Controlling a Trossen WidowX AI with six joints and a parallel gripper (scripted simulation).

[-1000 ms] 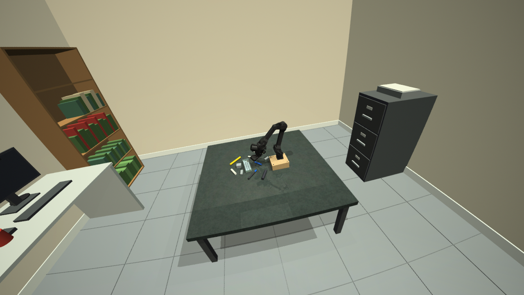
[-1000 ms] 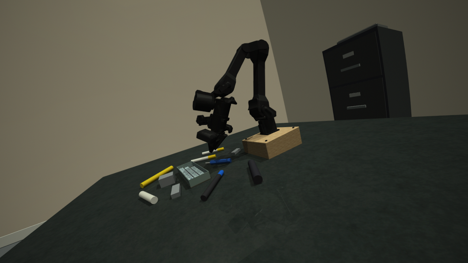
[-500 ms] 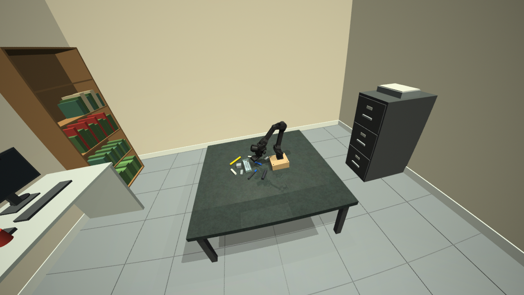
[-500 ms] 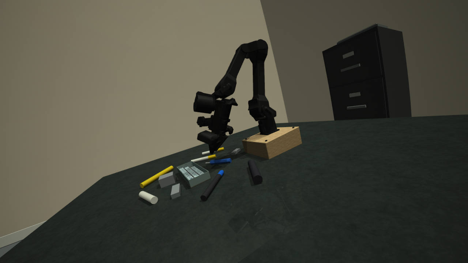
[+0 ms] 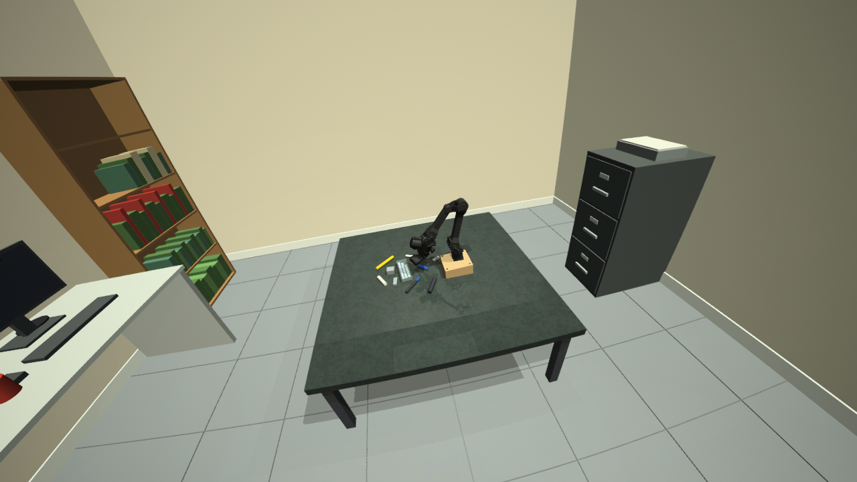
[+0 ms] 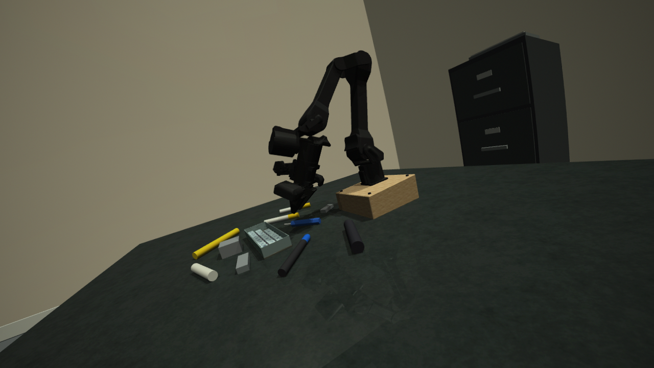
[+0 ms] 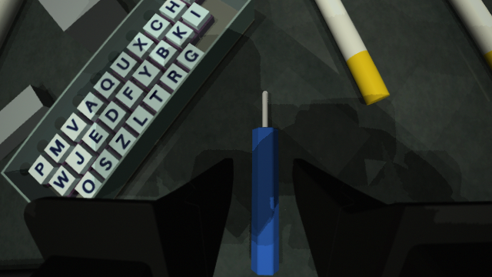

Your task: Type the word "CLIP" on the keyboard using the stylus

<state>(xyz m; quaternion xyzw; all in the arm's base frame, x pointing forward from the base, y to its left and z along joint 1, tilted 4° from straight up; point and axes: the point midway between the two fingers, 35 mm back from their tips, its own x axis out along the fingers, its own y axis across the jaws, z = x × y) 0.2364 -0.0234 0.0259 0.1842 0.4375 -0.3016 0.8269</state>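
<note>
The blue stylus is 4 cm below my gripper tip, 1 cm to the right of it and 1 cm ahead of it. Round my gripper tip: grey block: 19 cm ahead, 3 cm below, 2 cm to the left; then dark cylinder: 21 cm to the left, 7 cm behind, 3 cm below; then yellow marker: 24 cm ahead, 8 cm to the right, 4 cm below.
</note>
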